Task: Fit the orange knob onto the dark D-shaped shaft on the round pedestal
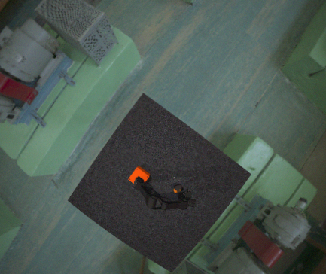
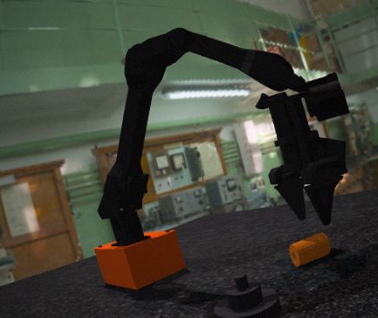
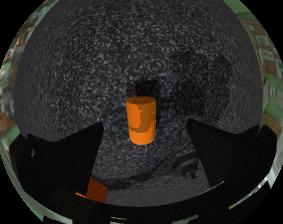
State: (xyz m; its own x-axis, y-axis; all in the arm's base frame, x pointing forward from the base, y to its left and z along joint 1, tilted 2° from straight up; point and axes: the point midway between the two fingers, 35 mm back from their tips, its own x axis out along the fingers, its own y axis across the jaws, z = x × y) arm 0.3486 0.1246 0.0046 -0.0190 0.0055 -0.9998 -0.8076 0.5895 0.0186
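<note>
Right now the orange knob is 10 mm behind my gripper tip, 10 mm to the right of it and 40 mm below it. Also, from my gripper tip: dark shaft pedestal: 200 mm to the right, 30 mm below.
</note>
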